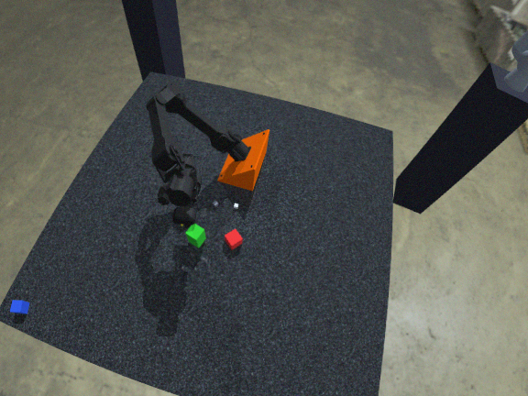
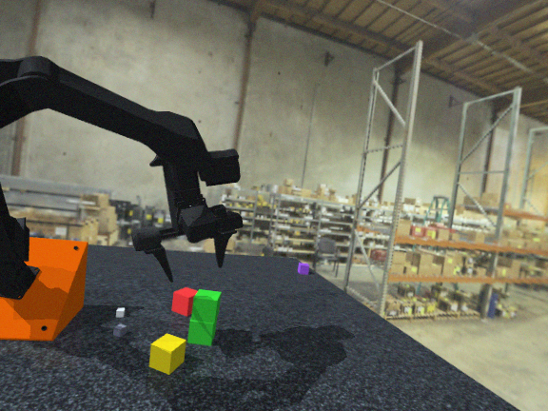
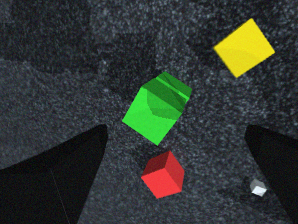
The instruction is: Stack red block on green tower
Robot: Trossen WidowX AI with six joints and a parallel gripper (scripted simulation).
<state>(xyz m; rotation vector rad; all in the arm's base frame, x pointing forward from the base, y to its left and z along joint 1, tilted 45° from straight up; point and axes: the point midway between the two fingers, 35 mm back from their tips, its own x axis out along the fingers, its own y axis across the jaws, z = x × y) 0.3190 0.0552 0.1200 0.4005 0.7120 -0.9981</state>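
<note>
My gripper tip is now 2 cm past the red block, 14 cm to the right of it and 11 cm above it. The rest, counted from my gripper tip: blue block: 50 cm ahead, 42 cm to the right, 12 cm below; then yellow block: 3 cm behind, 6 cm to the right, 12 cm below; then purple block: 39 cm ahead, 53 cm to the left, 12 cm below.
</note>
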